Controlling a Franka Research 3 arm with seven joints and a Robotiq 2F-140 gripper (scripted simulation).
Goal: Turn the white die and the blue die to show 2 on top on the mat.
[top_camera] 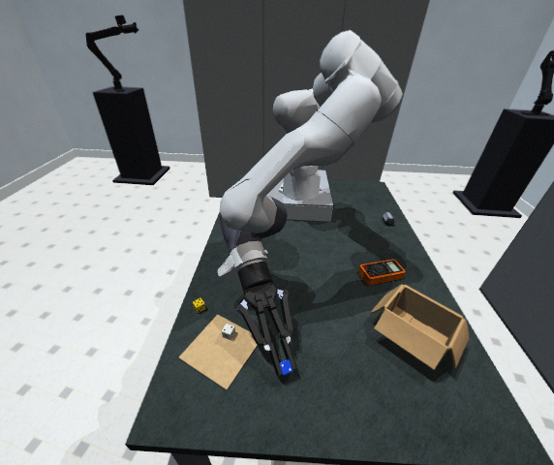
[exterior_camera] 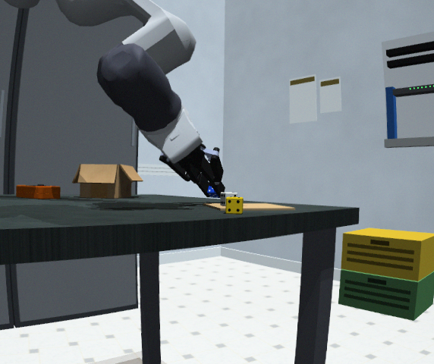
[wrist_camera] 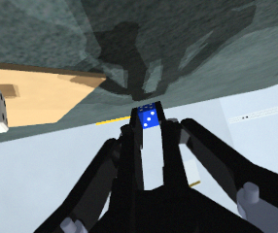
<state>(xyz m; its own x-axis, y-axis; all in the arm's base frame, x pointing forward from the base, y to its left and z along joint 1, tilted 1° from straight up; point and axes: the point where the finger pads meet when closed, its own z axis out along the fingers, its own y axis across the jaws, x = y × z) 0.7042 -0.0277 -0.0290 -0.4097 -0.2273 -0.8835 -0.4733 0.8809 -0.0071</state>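
Now: hand 6 cm past the white die, 14 cm to the left of it and 2 cm above it. Also, from my hand: tan mat 3 cm behind, 15 cm to the right, 4 cm below; blue die 2 cm ahead, 1 cm to the left, 1 cm below; yellow die 14 cm behind, 23 cm to the right, 3 cm below.
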